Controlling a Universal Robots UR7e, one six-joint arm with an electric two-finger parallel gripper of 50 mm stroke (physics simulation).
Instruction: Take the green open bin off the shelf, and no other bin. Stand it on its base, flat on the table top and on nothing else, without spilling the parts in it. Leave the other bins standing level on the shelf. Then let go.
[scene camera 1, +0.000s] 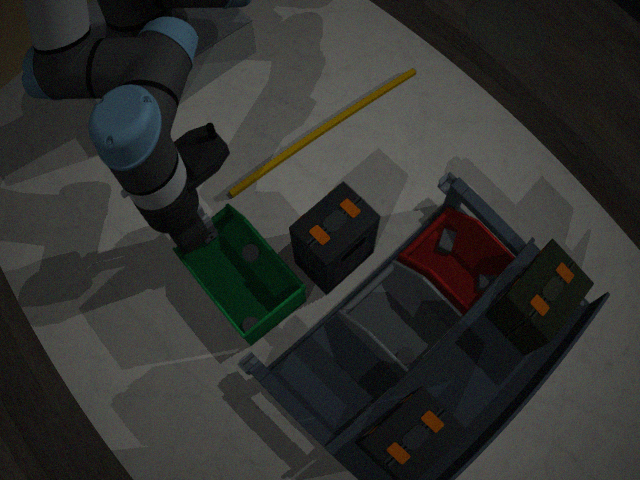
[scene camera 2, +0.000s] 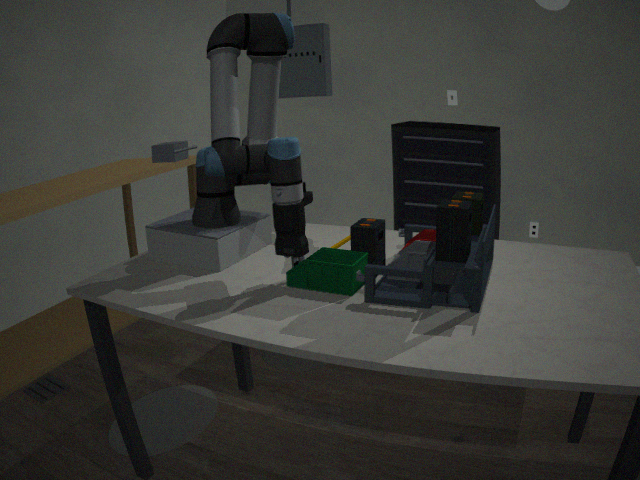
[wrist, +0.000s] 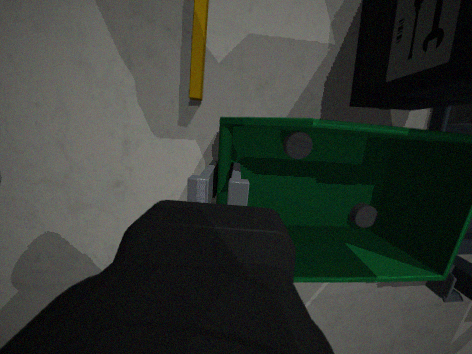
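Where they show: gripper, between the fingertips: (scene camera 1: 208, 233) (wrist: 225, 173); arm's base, origin of its link: (scene camera 2: 216, 221).
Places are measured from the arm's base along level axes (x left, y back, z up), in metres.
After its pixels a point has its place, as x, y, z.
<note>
The green open bin (scene camera 1: 232, 273) @[-0.105, -0.409, -0.095] (scene camera 2: 325, 273) @[-0.150, -0.441, -0.051] (wrist: 325, 200) @[-0.119, -0.444, -0.096] looks level and upright. It is off the shelf and low over the table; whether its base touches the table is hard to tell. Two dark round parts lie inside, one (scene camera 1: 250, 252) @[-0.068, -0.403, -0.085] (wrist: 298, 145) @[-0.067, -0.402, -0.085] near a long wall and one (scene camera 1: 250, 323) @[-0.128, -0.484, -0.087] (wrist: 363, 216) @[-0.129, -0.482, -0.086] towards the far end. My gripper (scene camera 1: 209, 227) @[-0.100, -0.341, -0.087] (scene camera 2: 295, 260) (wrist: 225, 173) @[-0.100, -0.341, -0.087] is shut on the bin's near end wall, one finger inside and one outside. On the blue-grey shelf (scene camera 1: 289, 403) @[-0.155, -0.611, -0.015] (scene camera 2: 398, 298) @[-0.159, -0.625, -0.084], the red bin (scene camera 1: 439, 268) @[0.124, -0.585, -0.091] (scene camera 2: 423, 237) @[0.183, -0.577, -0.042] and grey bin (scene camera 1: 369, 302) @[0.016, -0.559, -0.091] (scene camera 2: 413, 253) @[-0.026, -0.615, -0.021] stand beside an empty slot.
A dark box (scene camera 1: 336, 237) @[0.010, -0.493, 0.030] (scene camera 2: 368, 242) @[-0.023, -0.495, -0.007] with orange latches stands beside the green bin, close to its long side. Two more latched boxes (scene camera 1: 547, 294) @[0.137, -0.717, 0.099] (scene camera 1: 413, 434) @[-0.082, -0.727, 0.124] stand at the shelf's rear. A yellow bar (scene camera 1: 323, 133) @[0.133, -0.311, -0.097] (wrist: 198, 50) @[-0.001, -0.309, -0.090] lies on the table (scene camera 1: 361, 134) @[0.179, -0.348, -0.100] near the gripper.
</note>
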